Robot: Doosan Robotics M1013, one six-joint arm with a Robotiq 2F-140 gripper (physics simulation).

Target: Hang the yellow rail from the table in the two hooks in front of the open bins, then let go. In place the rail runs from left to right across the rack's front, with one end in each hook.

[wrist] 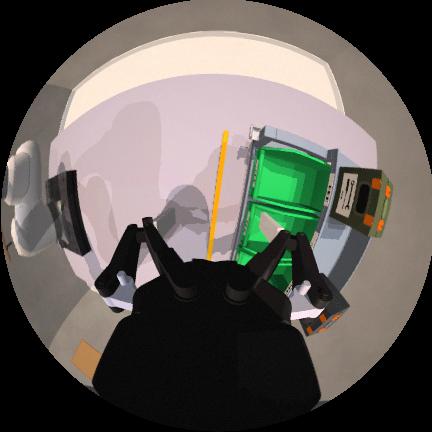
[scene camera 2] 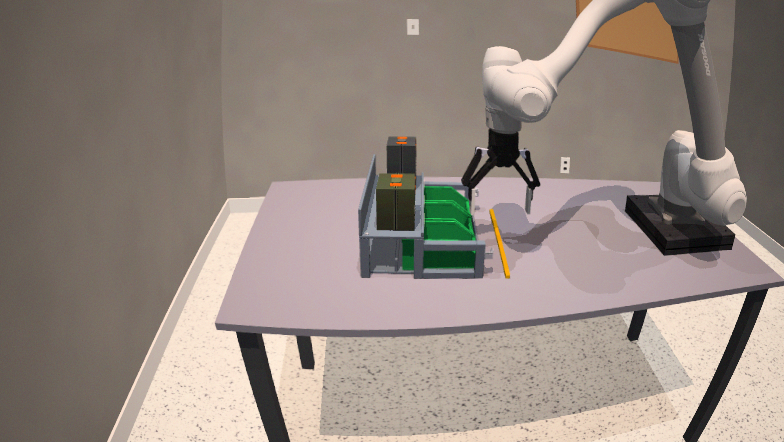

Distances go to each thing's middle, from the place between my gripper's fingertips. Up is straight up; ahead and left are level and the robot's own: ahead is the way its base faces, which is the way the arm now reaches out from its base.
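The dark grey case [scene camera 2: 401, 151] is 250 mm ahead of my hand, 140 mm to the right of it and 70 mm above it. Counted from my hand as well, the olive case [scene camera 2: 395, 193] is 60 mm above, 100 mm to the left and 240 mm ahead.
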